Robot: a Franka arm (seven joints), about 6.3 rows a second.
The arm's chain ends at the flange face. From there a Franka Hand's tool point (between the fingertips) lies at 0.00 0.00 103.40 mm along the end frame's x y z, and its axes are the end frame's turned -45 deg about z.
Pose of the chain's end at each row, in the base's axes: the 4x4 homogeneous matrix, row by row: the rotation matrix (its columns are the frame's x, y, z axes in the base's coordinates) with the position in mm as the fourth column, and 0 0 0 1 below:
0.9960, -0.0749, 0.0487, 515.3; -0.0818, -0.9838, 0.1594, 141.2; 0.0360, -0.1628, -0.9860, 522.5; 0, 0, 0, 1
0.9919, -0.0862, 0.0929, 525.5; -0.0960, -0.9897, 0.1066, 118.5; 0.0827, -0.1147, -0.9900, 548.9; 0, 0, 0, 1
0.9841, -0.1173, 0.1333, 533.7; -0.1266, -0.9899, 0.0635, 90.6; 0.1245, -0.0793, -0.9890, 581.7; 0, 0, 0, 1
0.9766, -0.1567, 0.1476, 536.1; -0.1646, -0.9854, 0.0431, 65.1; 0.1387, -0.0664, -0.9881, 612.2; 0, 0, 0, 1
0.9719, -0.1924, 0.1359, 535.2; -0.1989, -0.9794, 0.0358, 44.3; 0.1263, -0.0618, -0.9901, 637.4; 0, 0, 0, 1
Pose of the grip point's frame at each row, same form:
0.7572, 0.6513, 0.0487, 520.3; 0.6378, -0.7535, 0.1594, 157.7; 0.1406, -0.0897, -0.9860, 420.5; 0, 0, 0, 1
0.7623, 0.6404, 0.0929, 535.1; 0.6319, -0.7677, 0.1066, 129.5; 0.1396, -0.0226, -0.9900, 446.5; 0, 0, 0, 1
0.7788, 0.6129, 0.1333, 547.5; 0.6104, -0.7895, 0.0635, 97.2; 0.1441, 0.0320, -0.9890, 479.4; 0, 0, 0, 1
0.8014, 0.5798, 0.1476, 551.4; 0.5804, -0.8132, 0.0431, 69.6; 0.1450, 0.0511, -0.9881, 510.0; 0, 0, 0, 1
0.8233, 0.5512, 0.1359, 549.3; 0.5519, -0.8332, 0.0358, 48.0; 0.1330, 0.0456, -0.9901, 535.0; 0, 0, 0, 1

